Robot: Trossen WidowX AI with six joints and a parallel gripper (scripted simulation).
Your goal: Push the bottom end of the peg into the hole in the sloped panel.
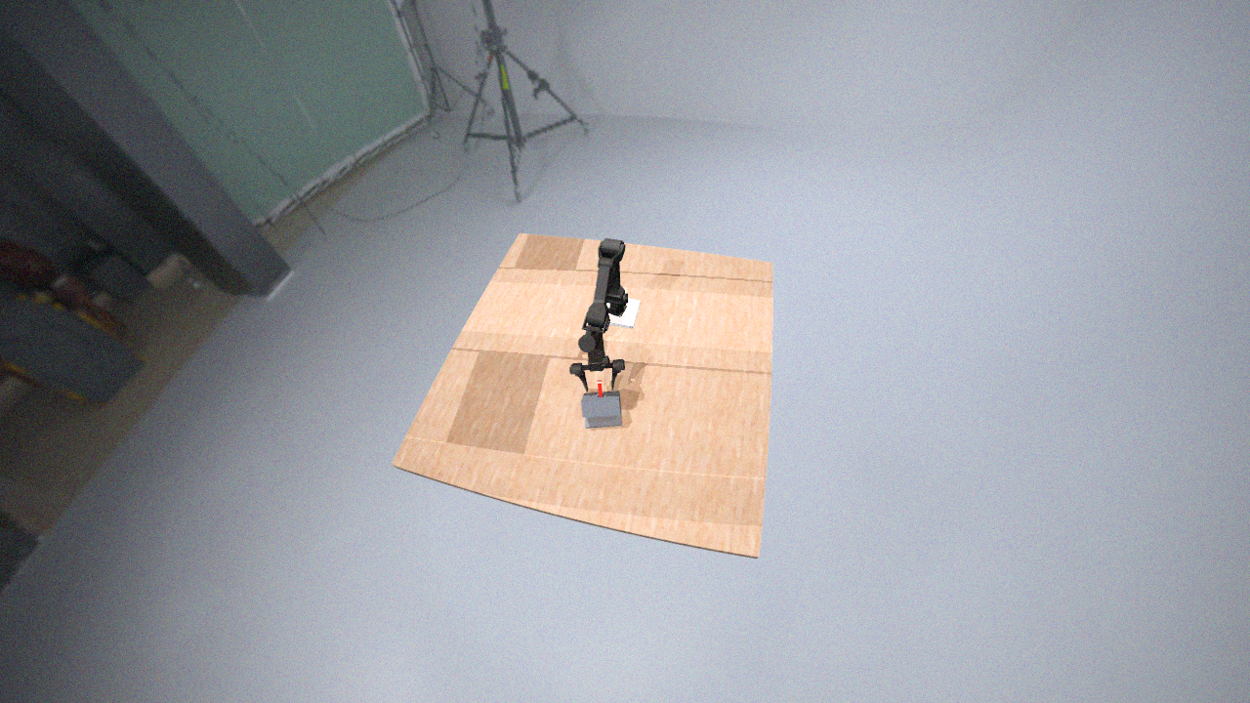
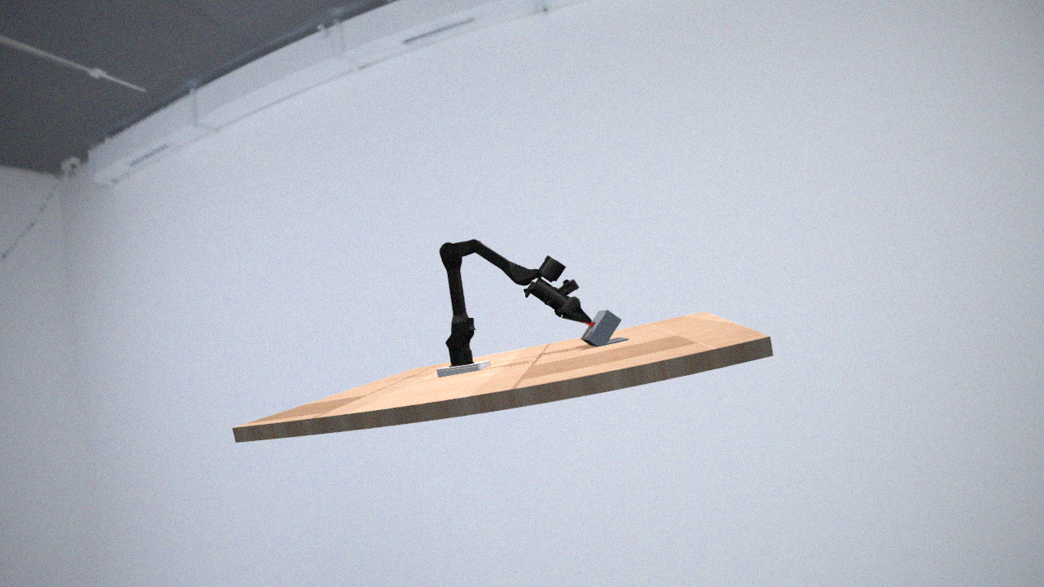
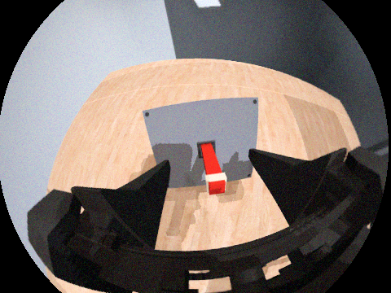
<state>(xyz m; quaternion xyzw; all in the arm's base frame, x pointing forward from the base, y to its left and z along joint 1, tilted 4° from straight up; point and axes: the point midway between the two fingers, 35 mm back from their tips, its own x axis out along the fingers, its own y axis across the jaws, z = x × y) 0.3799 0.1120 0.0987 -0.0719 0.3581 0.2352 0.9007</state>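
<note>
My gripper tip is now 10 mm below the peg and 10 mm past it. From my gripper tip the other things lie so: sloped panel (30 mm below, 30 mm ahead, 20 mm to the left).
</note>
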